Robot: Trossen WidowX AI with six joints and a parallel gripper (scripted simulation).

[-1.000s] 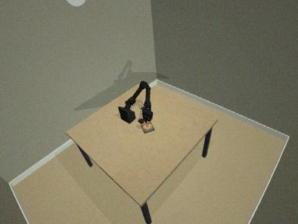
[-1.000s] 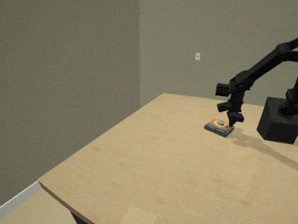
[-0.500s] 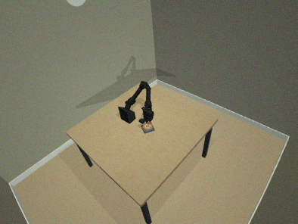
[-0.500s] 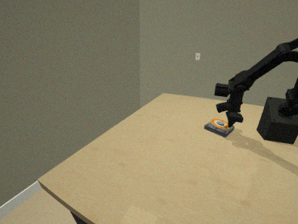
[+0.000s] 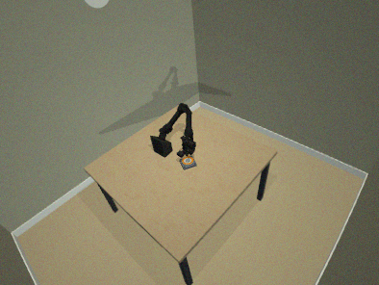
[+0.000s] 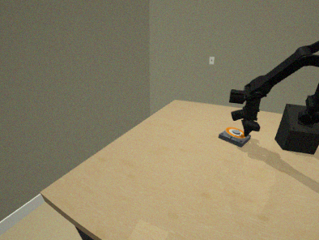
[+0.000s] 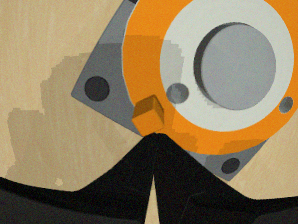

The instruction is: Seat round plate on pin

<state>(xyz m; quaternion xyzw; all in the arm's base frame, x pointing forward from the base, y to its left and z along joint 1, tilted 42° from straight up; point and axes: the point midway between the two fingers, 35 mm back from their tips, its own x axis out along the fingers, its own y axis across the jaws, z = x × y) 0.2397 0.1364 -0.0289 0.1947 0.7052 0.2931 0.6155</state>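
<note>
My gripper tip is 40 mm short of the grey square base, 30 mm to the left of it and 10 mm above it.
</note>
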